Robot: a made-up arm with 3 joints. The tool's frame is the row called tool.
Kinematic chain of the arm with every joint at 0, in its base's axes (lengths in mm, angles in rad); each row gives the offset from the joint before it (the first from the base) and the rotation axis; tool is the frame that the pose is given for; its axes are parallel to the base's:
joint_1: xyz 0 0 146 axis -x
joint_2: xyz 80 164 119 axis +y
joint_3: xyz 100 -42 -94 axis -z
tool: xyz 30 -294 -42
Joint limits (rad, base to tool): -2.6..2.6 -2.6..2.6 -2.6..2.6
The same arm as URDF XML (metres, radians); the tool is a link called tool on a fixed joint. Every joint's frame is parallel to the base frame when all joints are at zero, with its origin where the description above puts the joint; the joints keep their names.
<robot name="arm">
  <link name="base"/>
  <link name="link1"/>
  <link name="link2"/>
  <link name="link3"/>
  <link name="tool"/>
  <joint name="joint_1" type="revolute">
    <parent link="base"/>
    <child link="link1"/>
    <origin xyz="0.0000 0.0000 0.1460" rpy="0.0000 0.0000 0.0000"/>
    <axis xyz="-1 0 0"/>
    <limit lower="-2.6000" upper="2.6000"/>
  </joint>
  <joint name="joint_2" type="revolute">
    <parent link="link1"/>
    <child link="link2"/>
    <origin xyz="0.0800 0.1640 0.1190" rpy="0.0000 0.0000 0.0000"/>
    <axis xyz="0 1 0"/>
    <limit lower="-2.6000" upper="2.6000"/>
  </joint>
  <joint name="joint_3" type="revolute">
    <parent link="link2"/>
    <child link="link3"/>
    <origin xyz="0.1000 -0.0420 -0.0940" rpy="0.0000 0.0000 0.0000"/>
    <axis xyz="0 0 -1"/>
    <limit lower="-2.6000" upper="2.6000"/>
  </joint>
  <joint name="tool_joint" type="fixed">
    <parent link="link3"/>
    <child link="tool"/>
    <origin xyz="0.0300 -0.2940 -0.0420" rpy="0.0000 0.0000 0.0000"/>
  </joint>
</robot>

